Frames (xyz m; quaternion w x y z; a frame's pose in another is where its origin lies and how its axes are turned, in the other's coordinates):
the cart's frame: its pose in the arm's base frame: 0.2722 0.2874 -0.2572 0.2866 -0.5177 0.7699 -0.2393
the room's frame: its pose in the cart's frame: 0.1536 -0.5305 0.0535 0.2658 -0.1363 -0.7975 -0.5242
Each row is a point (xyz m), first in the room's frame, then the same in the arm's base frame.
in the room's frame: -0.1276 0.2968 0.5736
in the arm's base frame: 0.1400 0.0992 -0.4071
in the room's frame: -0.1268 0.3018 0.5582
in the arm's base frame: 0.1523 0.0886 -0.4068
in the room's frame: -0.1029 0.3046 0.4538
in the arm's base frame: 0.2448 0.0415 -0.3802
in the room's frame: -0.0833 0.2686 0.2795
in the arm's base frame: 0.3812 -0.0362 -0.2942
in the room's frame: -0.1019 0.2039 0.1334
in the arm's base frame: 0.4683 -0.1131 -0.1829
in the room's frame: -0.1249 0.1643 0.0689
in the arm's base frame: 0.4955 -0.1534 -0.1205
